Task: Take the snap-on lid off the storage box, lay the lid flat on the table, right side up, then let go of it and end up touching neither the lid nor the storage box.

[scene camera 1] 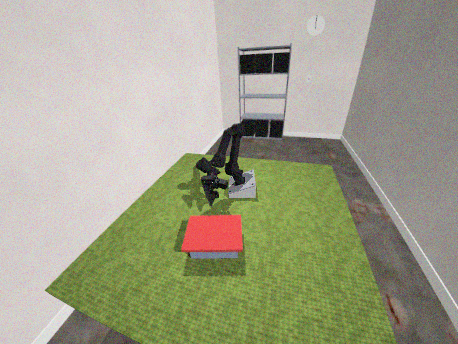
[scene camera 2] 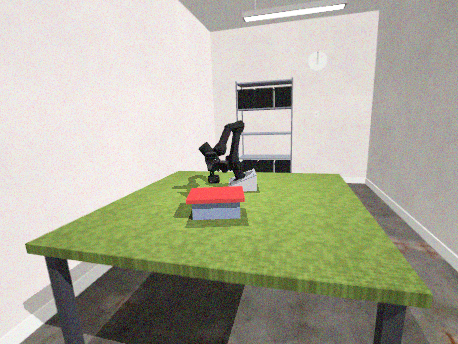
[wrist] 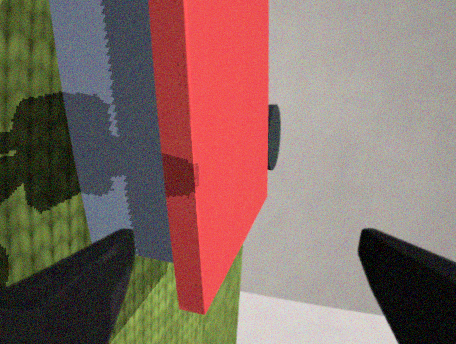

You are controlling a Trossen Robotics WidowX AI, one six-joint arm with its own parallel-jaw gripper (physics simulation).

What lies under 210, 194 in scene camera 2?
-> A red lid.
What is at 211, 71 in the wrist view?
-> A red lid.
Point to a blue-grey storage box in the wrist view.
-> At 105, 62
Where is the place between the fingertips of the gripper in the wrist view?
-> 249, 241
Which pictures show the red lid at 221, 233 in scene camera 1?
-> Scene camera 1, scene camera 2 and the wrist view: all of them.
